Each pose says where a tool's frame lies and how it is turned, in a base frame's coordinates. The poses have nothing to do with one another.
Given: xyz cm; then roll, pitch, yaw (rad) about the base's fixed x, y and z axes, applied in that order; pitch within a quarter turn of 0, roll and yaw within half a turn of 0.
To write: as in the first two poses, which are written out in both.
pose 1, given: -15.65, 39.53, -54.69, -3.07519, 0.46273, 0.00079
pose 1, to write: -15.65, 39.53, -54.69, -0.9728, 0.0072, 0.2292, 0.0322
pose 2, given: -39.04, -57.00, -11.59, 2.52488, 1.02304, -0.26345
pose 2, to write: -39.04, -57.00, -11.59, 0.8432, 0.0381, -0.4971, 0.2011
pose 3, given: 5.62, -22.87, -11.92, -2.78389, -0.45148, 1.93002
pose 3, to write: 5.62, -22.87, -11.92, -0.5134, -0.8111, 0.0171, 0.2798
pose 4, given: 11.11, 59.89, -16.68, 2.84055, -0.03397, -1.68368
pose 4, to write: 11.11, 59.89, -16.68, 0.6566, -0.7390, -0.1006, 0.1124
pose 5, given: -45.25, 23.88, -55.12, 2.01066, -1.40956, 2.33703
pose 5, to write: -45.25, 23.88, -55.12, -0.5712, -0.4559, -0.5897, 0.3435
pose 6, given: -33.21, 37.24, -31.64, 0.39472, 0.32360, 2.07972
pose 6, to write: -33.21, 37.24, -31.64, -0.0382, 0.2469, 0.8186, 0.5173
